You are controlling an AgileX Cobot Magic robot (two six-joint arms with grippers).
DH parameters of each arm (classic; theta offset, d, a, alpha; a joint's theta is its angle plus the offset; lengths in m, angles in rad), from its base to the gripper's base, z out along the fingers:
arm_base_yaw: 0 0.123 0 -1.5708
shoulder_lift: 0.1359 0 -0.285 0
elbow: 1.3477 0 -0.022 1.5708
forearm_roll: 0 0.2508 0 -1.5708
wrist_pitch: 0 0 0.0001 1.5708
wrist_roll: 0 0.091 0 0
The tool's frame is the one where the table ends.
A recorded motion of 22 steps. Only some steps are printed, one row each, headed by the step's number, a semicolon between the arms.
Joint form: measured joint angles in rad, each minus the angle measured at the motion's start. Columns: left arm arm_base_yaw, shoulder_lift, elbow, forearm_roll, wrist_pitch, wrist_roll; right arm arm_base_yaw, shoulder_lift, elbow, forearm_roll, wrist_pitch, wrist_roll.
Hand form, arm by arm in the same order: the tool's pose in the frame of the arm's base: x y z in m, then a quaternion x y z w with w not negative. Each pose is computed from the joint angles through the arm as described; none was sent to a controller.
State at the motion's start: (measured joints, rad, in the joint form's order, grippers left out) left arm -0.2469 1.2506 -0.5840 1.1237 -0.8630 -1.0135; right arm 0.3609 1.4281 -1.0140 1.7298 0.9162 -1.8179
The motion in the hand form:
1: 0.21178 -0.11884 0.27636 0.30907 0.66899 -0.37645 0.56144; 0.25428 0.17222 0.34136 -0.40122 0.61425 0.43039 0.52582
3: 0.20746 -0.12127 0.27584 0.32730 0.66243 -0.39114 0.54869; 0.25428 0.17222 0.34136 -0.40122 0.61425 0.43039 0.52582
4: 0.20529 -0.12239 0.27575 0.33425 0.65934 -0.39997 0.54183; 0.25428 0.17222 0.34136 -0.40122 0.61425 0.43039 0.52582
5: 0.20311 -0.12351 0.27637 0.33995 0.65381 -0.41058 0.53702; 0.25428 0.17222 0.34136 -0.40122 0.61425 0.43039 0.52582
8: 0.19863 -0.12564 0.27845 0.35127 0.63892 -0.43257 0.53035; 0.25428 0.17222 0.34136 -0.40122 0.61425 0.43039 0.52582
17: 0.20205 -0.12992 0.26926 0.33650 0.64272 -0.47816 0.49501; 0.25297 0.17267 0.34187 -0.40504 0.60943 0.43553 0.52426
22: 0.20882 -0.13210 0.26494 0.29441 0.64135 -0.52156 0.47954; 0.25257 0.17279 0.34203 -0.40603 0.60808 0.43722 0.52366
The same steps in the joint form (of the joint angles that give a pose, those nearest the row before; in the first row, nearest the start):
1: 0.0000 0.0000 0.0000 0.0209 -0.0109 -0.0151; 0.0000 0.0000 0.0000 0.0000 0.0000 0.0000
3: 0.0000 0.0000 0.0000 0.0710 -0.0494 -0.0441; 0.0000 0.0000 0.0000 0.0000 0.0000 0.0000
4: 0.0000 0.0000 0.0000 0.0928 -0.0698 -0.0611; 0.0000 0.0000 0.0000 0.0000 0.0000 0.0000
5: 0.0000 0.0000 0.0000 0.1066 -0.0954 -0.0733; 0.0000 0.0000 0.0000 0.0000 0.0000 0.0000
8: 0.0000 0.0000 0.0000 0.1245 -0.1525 -0.0874; 0.0000 0.0000 0.0000 0.0000 0.0000 0.0000
17: 0.0000 0.0582 0.0000 0.1292 -0.2269 -0.1422; 0.0000 0.0000 0.0000 0.0000 0.0162 -0.0018
22: 0.0000 0.1101 0.0000 0.0645 -0.2883 -0.1813; 0.0000 0.0000 0.0000 0.0000 0.0211 -0.0018

